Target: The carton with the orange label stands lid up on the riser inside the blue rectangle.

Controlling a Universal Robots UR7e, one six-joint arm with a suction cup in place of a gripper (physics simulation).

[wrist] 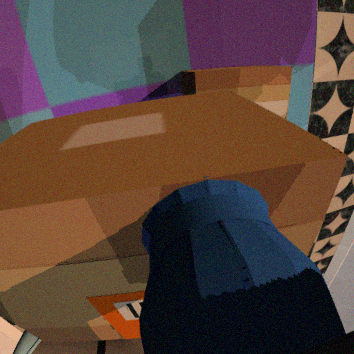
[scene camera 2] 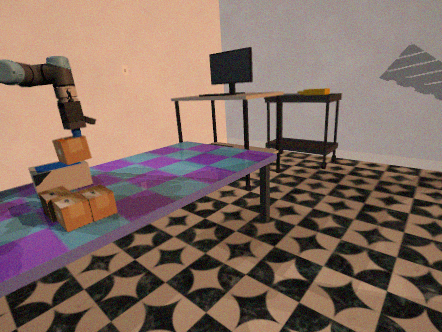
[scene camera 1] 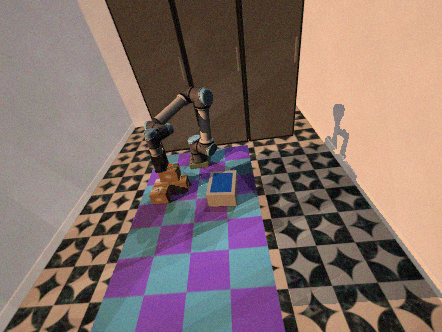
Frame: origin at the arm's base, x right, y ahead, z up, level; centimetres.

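Seen in the pictures: hand at its tool point: [wrist: 198, 206] [scene camera 2: 78, 139] [scene camera 1: 164, 171]; arm's base at its link origin: [scene camera 1: 199, 158].
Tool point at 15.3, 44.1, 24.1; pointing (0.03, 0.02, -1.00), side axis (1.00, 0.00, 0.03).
Offsets run from my tool point to a thing's middle, as dx, dy, dz. Level surfaces: height alone.
The carton with the orange label {-2.5, -2.5, -3.7} [scene camera 1: 170, 174] [scene camera 2: 74, 150] [wrist: 100, 175] hangs from my suction gripper [scene camera 1: 162, 170] [scene camera 2: 76, 133] [wrist: 215, 210], raised above other cartons and slightly tilted. The blue cup is against its lid, beside the orange label {-0.5, -4.9, +1.0} [wrist: 120, 320], which the cup partly hides in the wrist view. The riser {-37.8, -1.8, -22.8} [scene camera 1: 221, 200] [scene camera 2: 70, 179] is a cream box on the table. The blue rectangle {-37.8, -1.8, -16.8} [scene camera 1: 221, 183] [scene camera 2: 46, 168] covers most of its top. The held carton is apart from the riser, to its left in scene camera 1.
Other brown cartons [scene camera 1: 160, 193] [scene camera 2: 73, 212] stand close together on the checkered table {dz -28.8} [scene camera 1: 209, 270] [scene camera 2: 200, 175], beside the riser. A desk with a monitor [scene camera 2: 231, 67] and a dark cart [scene camera 2: 302, 146] stand beyond the table. Dark cabinets [scene camera 1: 212, 65] stand behind the arm.
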